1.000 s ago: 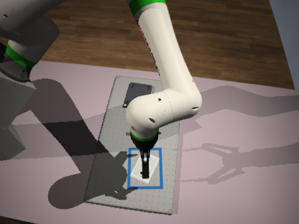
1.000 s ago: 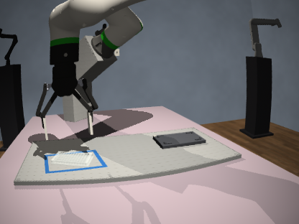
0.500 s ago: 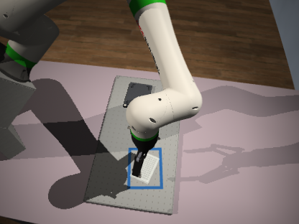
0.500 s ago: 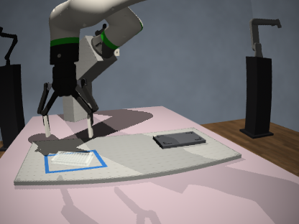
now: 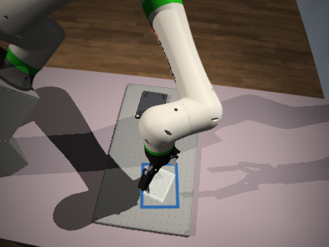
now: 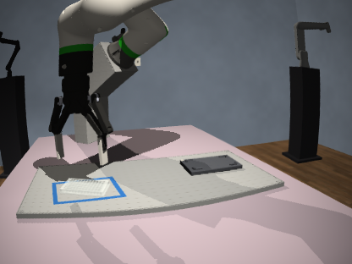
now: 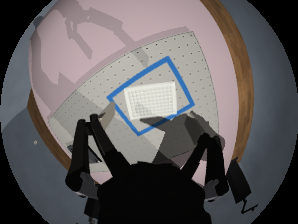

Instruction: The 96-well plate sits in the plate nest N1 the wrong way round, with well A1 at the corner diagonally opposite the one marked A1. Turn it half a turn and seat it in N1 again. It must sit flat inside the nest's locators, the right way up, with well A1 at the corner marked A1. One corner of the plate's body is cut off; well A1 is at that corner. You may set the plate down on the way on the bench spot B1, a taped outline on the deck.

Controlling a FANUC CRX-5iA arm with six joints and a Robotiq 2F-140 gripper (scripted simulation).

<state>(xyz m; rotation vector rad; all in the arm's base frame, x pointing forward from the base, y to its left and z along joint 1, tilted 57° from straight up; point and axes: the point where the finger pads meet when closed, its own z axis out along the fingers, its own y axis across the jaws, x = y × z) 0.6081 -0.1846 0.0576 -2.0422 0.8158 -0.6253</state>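
Now: the white 96-well plate 80 mm below my hand. Also, from my hand: dark plate nest N1: 370 mm to the left, 140 mm behind, 80 mm below.
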